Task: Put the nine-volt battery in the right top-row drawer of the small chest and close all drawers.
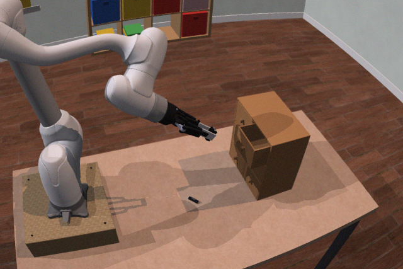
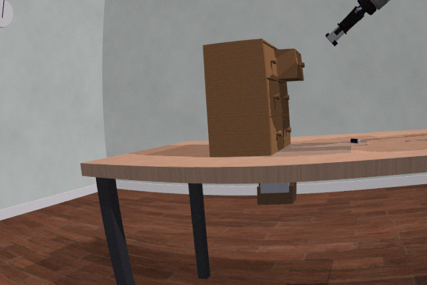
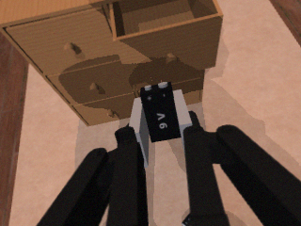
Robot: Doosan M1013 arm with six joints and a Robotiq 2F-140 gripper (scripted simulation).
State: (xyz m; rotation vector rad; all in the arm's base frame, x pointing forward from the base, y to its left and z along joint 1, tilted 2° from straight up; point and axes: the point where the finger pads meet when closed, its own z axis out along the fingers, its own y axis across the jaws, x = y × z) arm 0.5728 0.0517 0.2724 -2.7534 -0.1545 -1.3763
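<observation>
My hand is 3 cm short of the nine-volt battery and 1 cm above it. Round my hand: black cylinder: 37 cm below, 4 cm behind, 2 cm to the right.
</observation>
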